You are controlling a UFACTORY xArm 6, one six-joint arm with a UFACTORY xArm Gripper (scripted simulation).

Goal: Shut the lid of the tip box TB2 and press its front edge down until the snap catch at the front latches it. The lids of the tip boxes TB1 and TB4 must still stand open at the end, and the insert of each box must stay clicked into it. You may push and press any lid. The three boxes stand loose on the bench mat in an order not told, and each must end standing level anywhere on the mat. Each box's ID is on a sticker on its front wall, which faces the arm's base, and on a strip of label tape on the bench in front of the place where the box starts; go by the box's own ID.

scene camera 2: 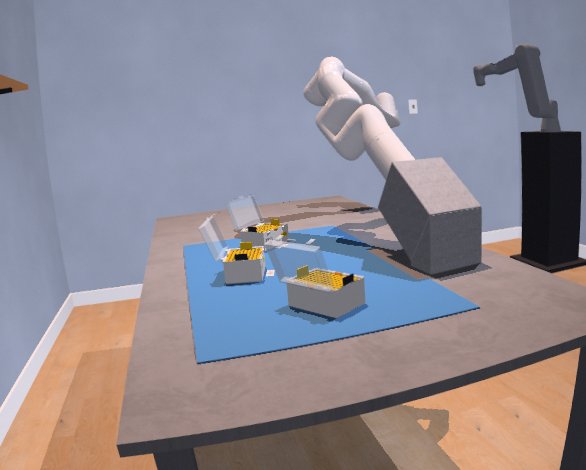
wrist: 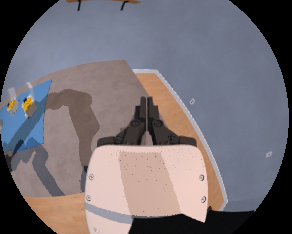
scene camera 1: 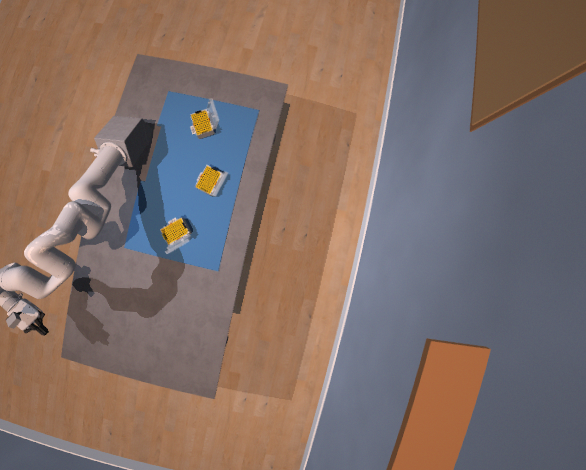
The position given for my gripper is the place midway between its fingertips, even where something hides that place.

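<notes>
My gripper [scene camera 1: 46, 333] is visible to me, and in the wrist view I find the gripper [wrist: 146, 104] again. I see a tip box [scene camera 2: 241, 271] and also a tip box [scene camera 2: 257, 238]. Then there is a blue mat [scene camera 2: 229, 321], and scene camera 1 lets me see the mat [scene camera 1: 169, 192] as well.
</notes>
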